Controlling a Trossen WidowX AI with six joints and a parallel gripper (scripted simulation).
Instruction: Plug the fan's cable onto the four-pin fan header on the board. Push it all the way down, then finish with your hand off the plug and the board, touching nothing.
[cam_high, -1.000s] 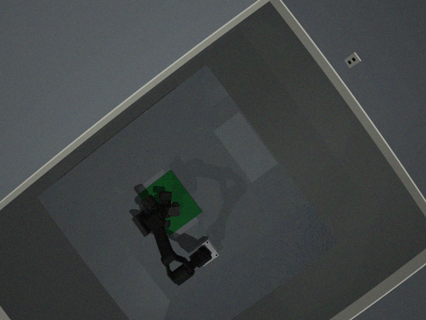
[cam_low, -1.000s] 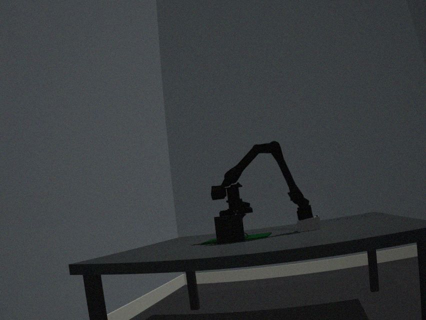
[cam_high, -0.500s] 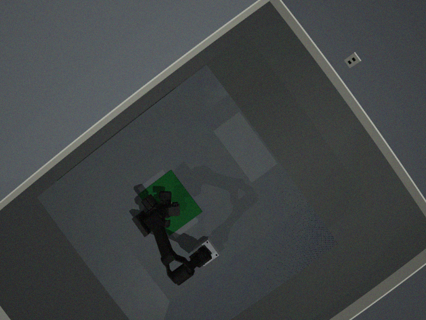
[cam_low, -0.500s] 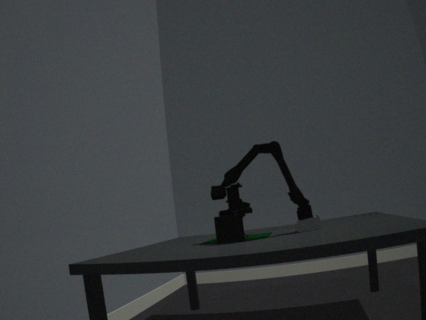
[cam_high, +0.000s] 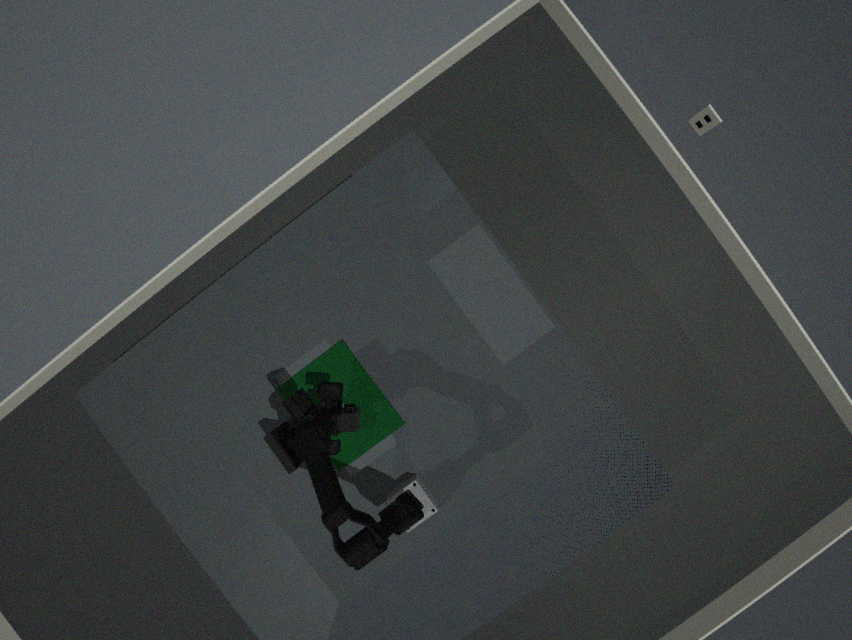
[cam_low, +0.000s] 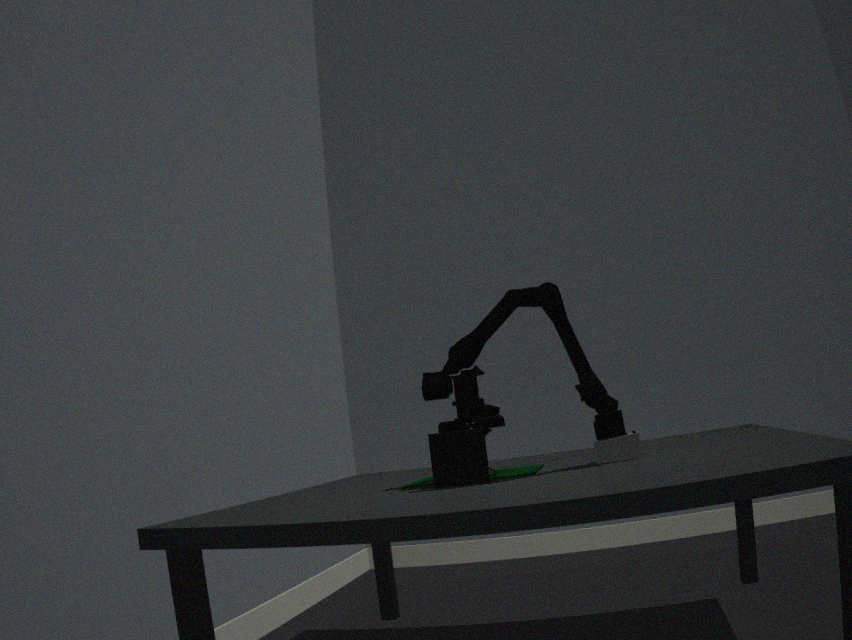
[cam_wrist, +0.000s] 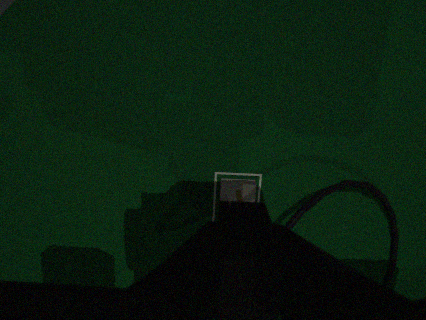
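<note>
My gripper tip is 60 mm above the green board. Also, from my gripper tip: dark plug (10 mm ahead, 10 mm to the left, 10 mm above); black fan (20 mm ahead, 160 mm to the left, 20 mm above).
</note>
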